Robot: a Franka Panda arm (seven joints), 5 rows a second.
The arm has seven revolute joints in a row. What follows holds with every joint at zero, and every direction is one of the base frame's.
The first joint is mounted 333 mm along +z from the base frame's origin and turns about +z.
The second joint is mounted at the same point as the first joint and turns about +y.
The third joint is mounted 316 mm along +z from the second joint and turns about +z.
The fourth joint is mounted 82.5 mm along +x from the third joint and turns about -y.
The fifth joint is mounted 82.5 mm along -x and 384 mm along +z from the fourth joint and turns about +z.
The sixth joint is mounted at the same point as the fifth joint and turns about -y.
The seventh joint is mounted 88 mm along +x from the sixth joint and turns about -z.
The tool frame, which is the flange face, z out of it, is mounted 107 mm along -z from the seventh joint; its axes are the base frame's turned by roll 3.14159, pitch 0 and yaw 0 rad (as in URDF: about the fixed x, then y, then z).
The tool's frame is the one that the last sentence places.
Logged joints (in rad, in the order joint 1, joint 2, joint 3, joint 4, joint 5, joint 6, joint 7), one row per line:
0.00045 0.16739 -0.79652 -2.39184 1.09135 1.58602 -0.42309
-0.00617 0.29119 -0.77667 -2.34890 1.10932 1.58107 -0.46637
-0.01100 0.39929 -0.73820 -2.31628 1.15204 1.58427 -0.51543
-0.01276 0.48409 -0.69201 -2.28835 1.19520 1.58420 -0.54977
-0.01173 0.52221 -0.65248 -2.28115 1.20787 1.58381 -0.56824
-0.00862 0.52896 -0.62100 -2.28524 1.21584 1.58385 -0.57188
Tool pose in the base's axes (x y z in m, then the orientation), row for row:
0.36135 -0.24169 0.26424 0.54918 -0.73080 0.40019 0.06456
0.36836 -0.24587 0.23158 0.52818 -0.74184 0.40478 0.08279
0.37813 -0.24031 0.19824 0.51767 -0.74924 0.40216 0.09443
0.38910 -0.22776 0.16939 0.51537 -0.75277 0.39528 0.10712
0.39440 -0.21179 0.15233 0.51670 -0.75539 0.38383 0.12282
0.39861 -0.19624 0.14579 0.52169 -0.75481 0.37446 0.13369
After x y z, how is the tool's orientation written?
As a quaternion, w x y z.
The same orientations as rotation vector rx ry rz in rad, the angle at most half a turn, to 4 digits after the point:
-1.7304 0.9476 0.1529
-1.7723 0.9671 0.1978
-1.7981 0.9652 0.2266
-1.8084 0.9496 0.2573
-1.8136 0.9216 0.2949
-1.8084 0.8971 0.3203

